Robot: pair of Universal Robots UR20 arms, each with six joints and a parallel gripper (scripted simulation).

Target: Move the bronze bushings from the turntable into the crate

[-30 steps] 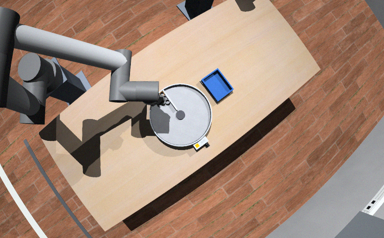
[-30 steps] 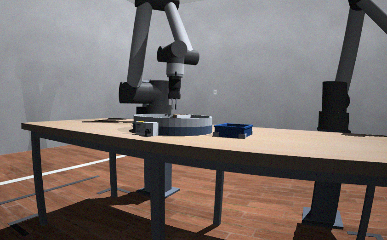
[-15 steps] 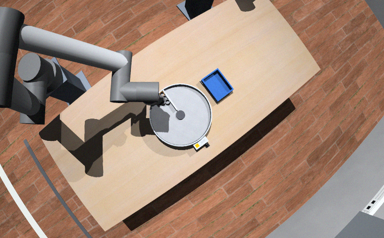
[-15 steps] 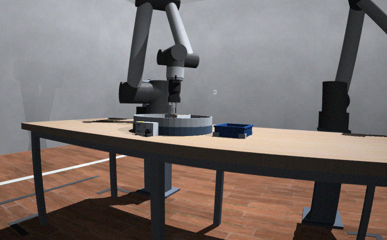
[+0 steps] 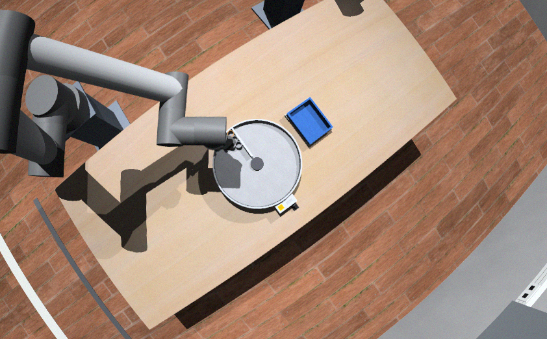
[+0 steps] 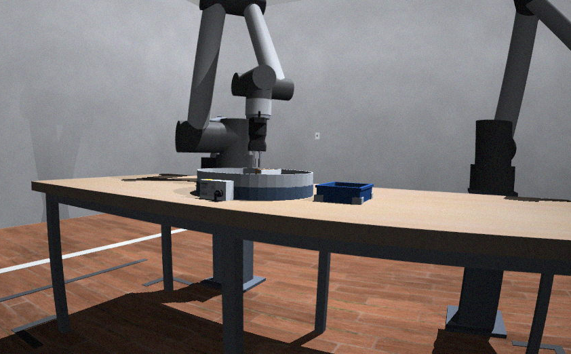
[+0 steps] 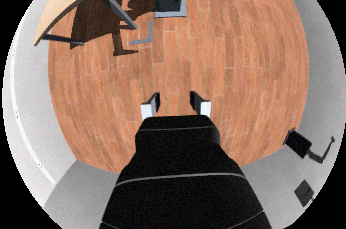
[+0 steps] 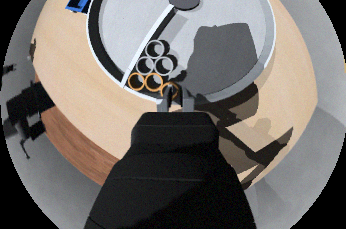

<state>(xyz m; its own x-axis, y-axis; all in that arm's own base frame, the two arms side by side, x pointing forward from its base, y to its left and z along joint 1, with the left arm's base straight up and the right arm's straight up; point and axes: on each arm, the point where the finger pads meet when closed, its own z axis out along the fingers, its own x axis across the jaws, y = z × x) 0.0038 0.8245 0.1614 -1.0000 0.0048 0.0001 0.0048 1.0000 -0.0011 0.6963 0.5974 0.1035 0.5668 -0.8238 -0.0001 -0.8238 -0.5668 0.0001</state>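
Note:
The blue crate lies 140 mm ahead of my right hand, 420 mm to the left of it and 80 mm below it. Round my right hand: turntable (160 mm ahead, 90 mm to the left, 50 mm below).

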